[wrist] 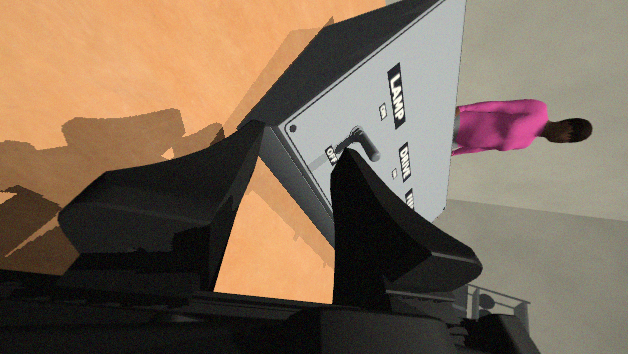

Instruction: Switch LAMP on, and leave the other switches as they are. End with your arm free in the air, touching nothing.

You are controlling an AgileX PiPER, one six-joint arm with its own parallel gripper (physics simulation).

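Note:
The grey switch panel point(425, 65) stands tilted in the wrist view, right of centre. Its LAMP label point(396, 96) shows at the top, with a small ON label point(383, 111) and a small OFF label point(331, 155) on either side of a dark lever point(368, 145). The lever sticks out from the panel; which position it is set to, I cannot tell for sure. My gripper point(301, 151) is open, with nothing between its fingers. The right fingertip overlaps the view just beside the lever; whether they touch is unclear. The DRIVE label point(404, 162) shows below LAMP; its lever is hidden.
A third label point(410, 199) is partly hidden by the right finger. The orange surface point(150, 60) lies at the left, with shadows on it. A person in a pink top point(500, 125) shows beyond the panel. A pale rail frame point(500, 294) shows at the lower right.

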